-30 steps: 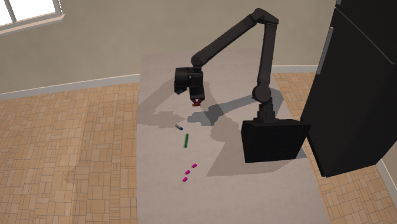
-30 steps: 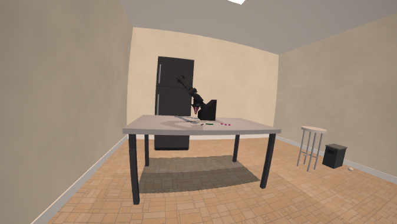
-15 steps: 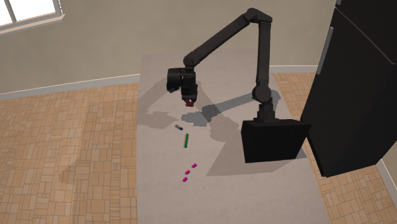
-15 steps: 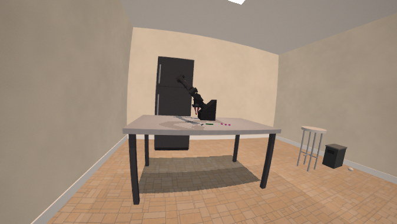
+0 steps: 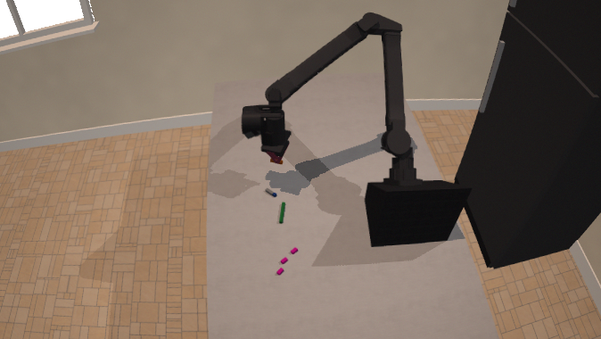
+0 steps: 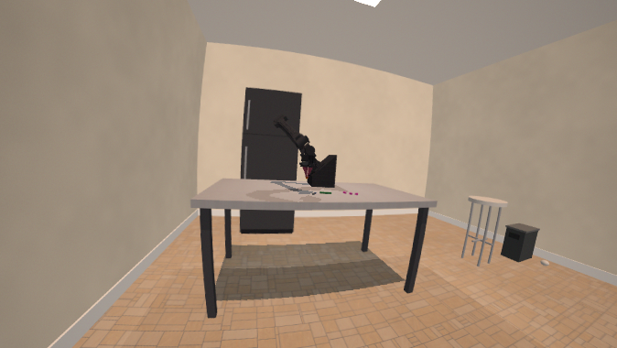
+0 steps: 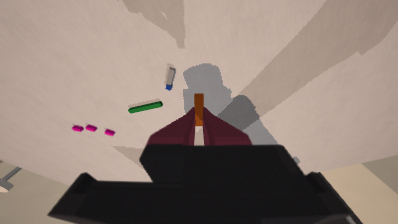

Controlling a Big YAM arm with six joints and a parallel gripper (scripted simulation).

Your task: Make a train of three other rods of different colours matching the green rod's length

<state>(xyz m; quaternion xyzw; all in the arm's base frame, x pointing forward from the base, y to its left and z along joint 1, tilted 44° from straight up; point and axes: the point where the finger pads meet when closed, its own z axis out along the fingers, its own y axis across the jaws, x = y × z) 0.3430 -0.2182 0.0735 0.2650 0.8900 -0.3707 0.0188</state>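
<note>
Right now the grey rod is 10 cm below my hand, 4 cm to the left of it and 4 cm ahead of it. The rest, counted from my hand: blue rod 10 cm below, 6 cm to the left, 2 cm ahead; then green rod 13 cm to the left, 10 cm below, 1 cm ahead; then orange rod right at my hand.
</note>
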